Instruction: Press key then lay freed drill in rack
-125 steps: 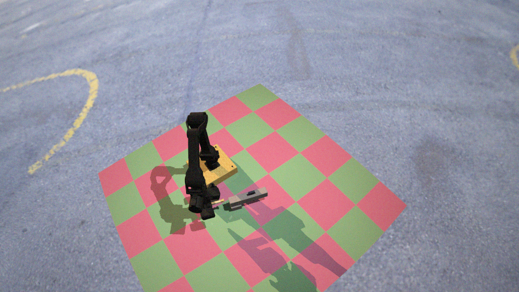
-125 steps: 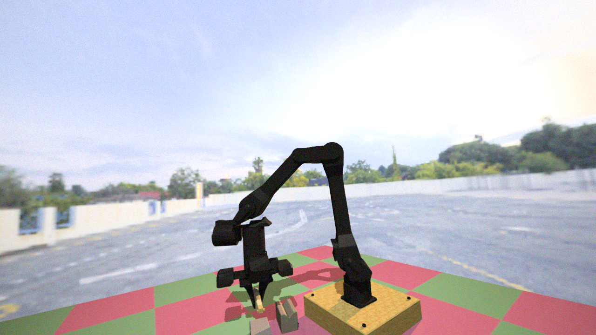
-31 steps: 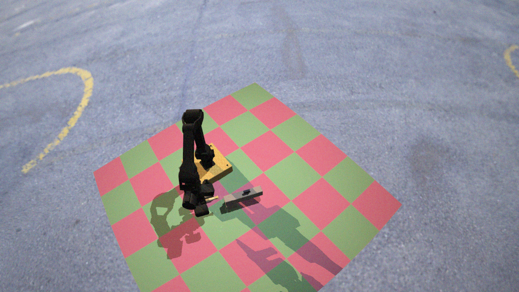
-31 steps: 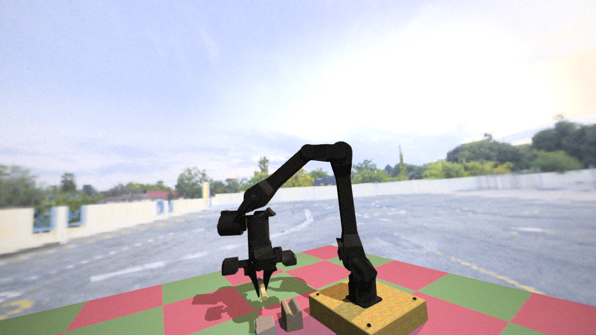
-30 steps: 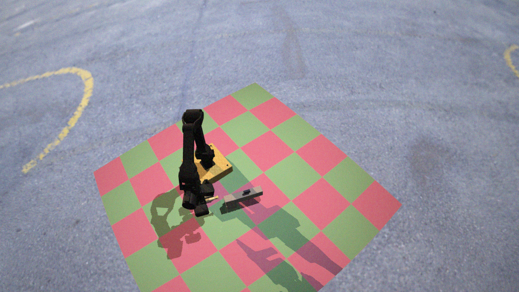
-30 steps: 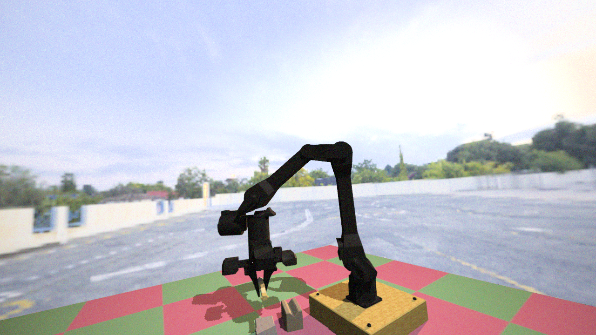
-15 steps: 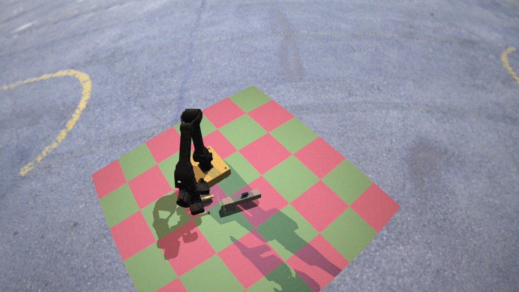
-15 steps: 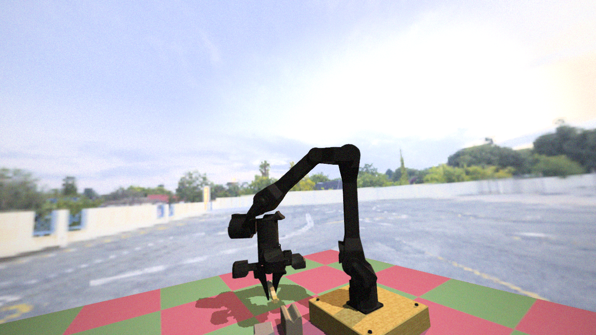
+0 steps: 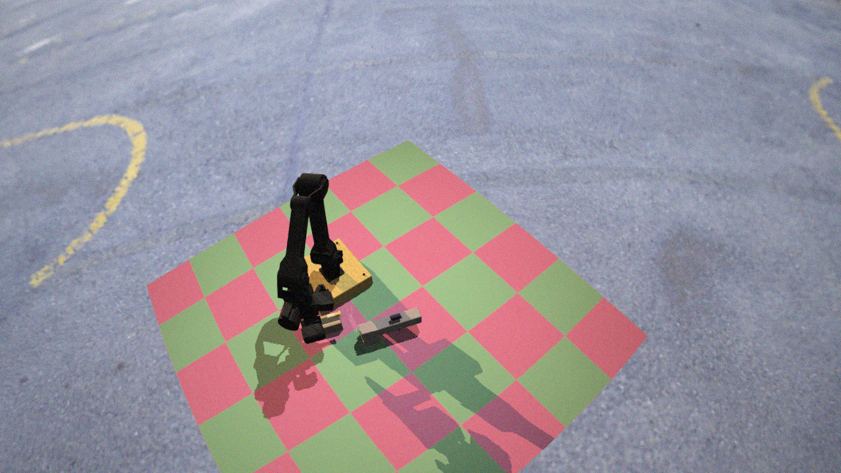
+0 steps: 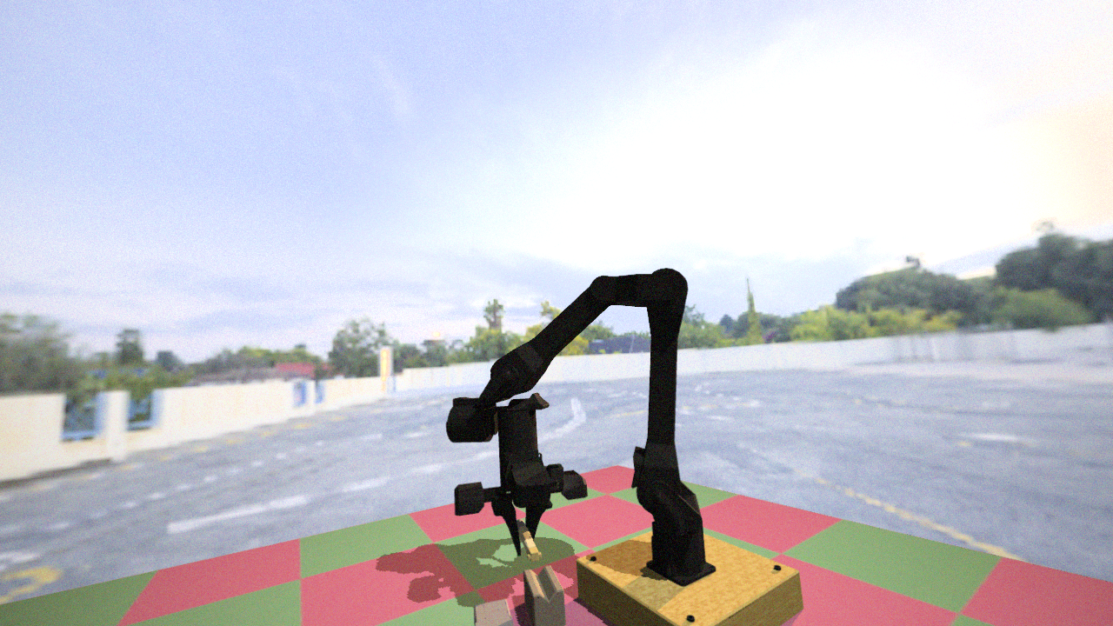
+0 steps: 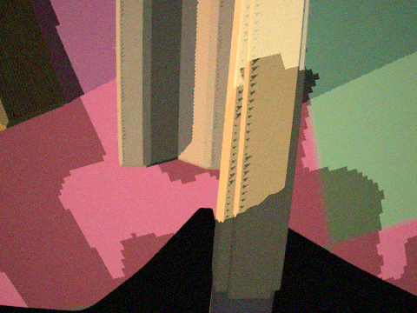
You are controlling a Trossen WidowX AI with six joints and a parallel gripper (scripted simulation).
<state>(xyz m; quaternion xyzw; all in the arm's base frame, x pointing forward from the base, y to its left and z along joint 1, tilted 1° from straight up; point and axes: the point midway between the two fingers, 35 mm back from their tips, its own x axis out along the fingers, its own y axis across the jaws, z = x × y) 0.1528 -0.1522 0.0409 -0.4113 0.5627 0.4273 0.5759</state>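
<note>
The notched rack is 5 cm to the left of my gripper tip and 4 cm below it. Also, from my gripper tip: dark key 13 cm ahead, 21 cm to the left, 1 cm below; long grey block 12 cm ahead, 19 cm to the left, 2 cm below; drill 1 cm ahead, 4 cm to the left, 3 cm above.
</note>
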